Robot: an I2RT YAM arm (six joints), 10 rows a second.
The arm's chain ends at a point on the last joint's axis. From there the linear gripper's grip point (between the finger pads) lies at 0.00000 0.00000 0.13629 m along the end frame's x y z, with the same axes.
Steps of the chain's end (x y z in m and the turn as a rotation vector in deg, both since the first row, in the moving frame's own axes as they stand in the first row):
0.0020 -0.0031 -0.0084 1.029 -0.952 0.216
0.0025 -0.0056 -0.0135 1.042 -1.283 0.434
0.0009 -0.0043 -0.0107 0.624 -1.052 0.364
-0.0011 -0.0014 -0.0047 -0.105 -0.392 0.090
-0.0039 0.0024 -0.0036 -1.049 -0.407 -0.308
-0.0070 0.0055 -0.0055 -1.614 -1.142 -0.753
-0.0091 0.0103 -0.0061 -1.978 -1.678 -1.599
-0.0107 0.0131 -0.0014 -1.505 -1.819 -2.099
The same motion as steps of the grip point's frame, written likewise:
-0.0003 -0.0056 -0.0084 1.029 -0.952 0.216
-0.0005 -0.0081 -0.0136 1.042 -1.283 0.434
-0.0016 -0.0058 -0.0107 0.624 -1.052 0.364
-0.0020 -0.0012 -0.0047 -0.105 -0.392 0.090
-0.0049 0.0049 -0.0036 -1.049 -0.407 -0.308
-0.0097 0.0094 -0.0056 -1.614 -1.142 -0.753
-0.0130 0.0151 -0.0062 -1.978 -1.678 -1.599
-0.0150 0.0168 -0.0015 -1.505 -1.819 -2.099

